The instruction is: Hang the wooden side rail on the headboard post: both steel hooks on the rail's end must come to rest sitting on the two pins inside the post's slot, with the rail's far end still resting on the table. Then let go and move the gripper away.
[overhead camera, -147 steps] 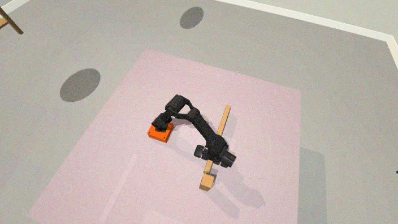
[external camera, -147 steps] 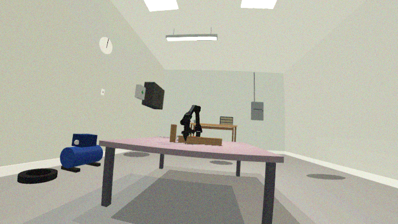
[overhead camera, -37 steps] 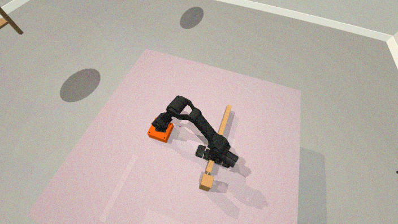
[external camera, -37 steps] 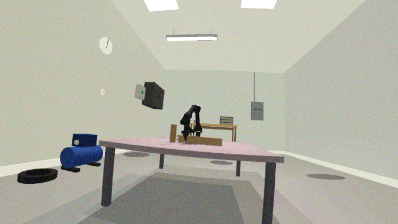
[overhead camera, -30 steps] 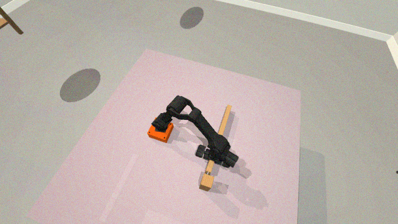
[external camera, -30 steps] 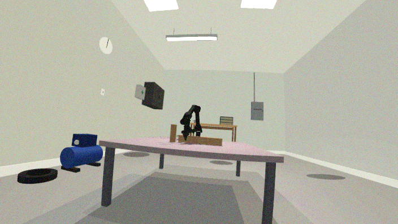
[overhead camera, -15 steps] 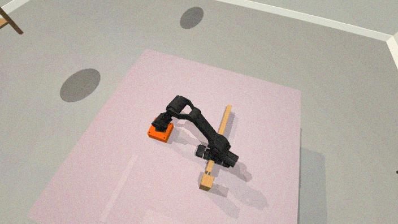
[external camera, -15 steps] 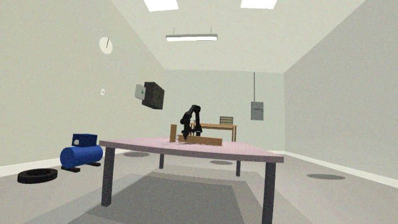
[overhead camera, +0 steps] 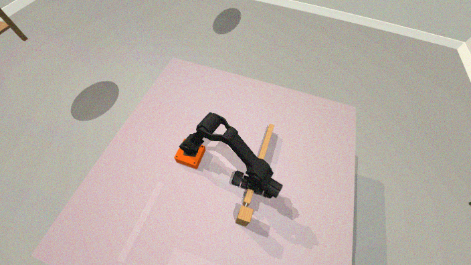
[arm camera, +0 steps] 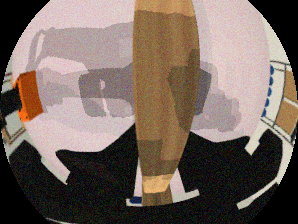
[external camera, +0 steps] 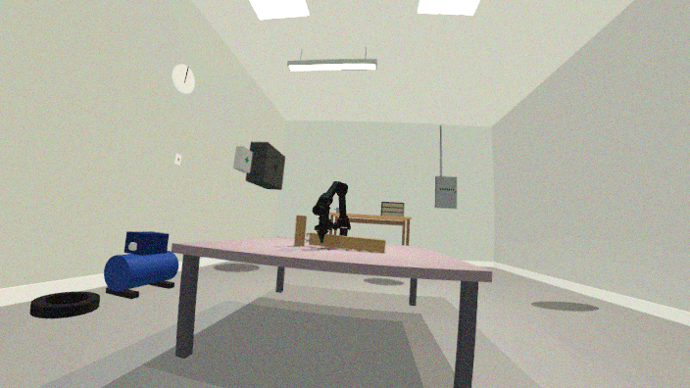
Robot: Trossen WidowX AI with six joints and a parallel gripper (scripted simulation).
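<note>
Right now my gripper tip is 13 cm to the left of the headboard post, 5 cm below it and 3 cm past it.
</note>
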